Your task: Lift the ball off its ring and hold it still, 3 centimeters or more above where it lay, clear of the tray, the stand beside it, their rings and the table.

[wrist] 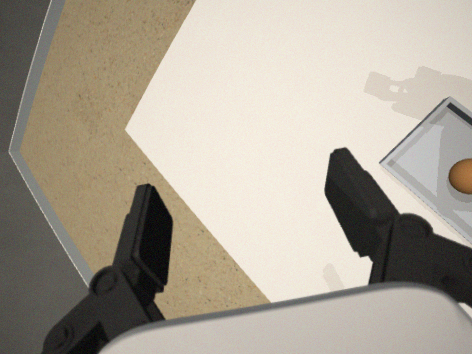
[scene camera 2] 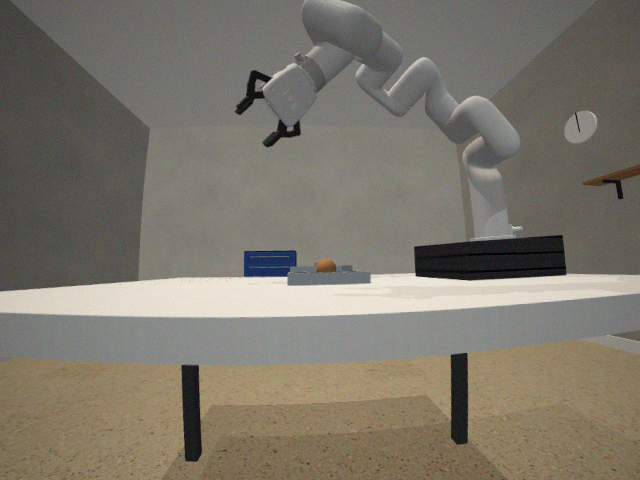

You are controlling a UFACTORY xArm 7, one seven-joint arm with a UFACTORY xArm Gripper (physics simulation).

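Places are measured from the arm's base along level axes (x ahead, y left, z up), in millimetres.
Pixels of known places: gripper, between the fingertips: [wrist: 244,186] [scene camera 2: 251,130]; arm's base, origin of its link: [scene camera 2: 492,240].
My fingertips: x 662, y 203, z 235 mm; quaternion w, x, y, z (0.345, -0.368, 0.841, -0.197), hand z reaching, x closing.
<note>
Ahead of a thing's pixels: the offset from my fingertips to its middle. Level surfaces: height alone.
An orange ball {160 mm back, 133 mm right, 304 mm down} [scene camera 2: 325,266] [wrist: 462,176] sits in the shallow grey tray {160 mm back, 133 mm right, 326 mm down} [scene camera 2: 328,279] [wrist: 422,200]; its top shows above the tray's wall in the scene view, and it is cut by the right edge of the wrist view. My gripper [scene camera 2: 256,125] [wrist: 244,186] is open and empty. It is tilted and hangs high above the table, up and to the left of the ball in the scene view. The ball's ring is hidden in the scene view and cannot be made out in the wrist view. The stand beside the tray cannot be clearly told apart.
The white table {340 mm down} [scene camera 2: 206,297] [wrist: 250,100] bears the tray. A blue box [scene camera 2: 269,263] stands left of the tray in the scene view. The arm's black base block [scene camera 2: 491,258] stands at the right. A wooden shelf [scene camera 2: 612,176] and a round clock [scene camera 2: 580,127] are on the right wall.
</note>
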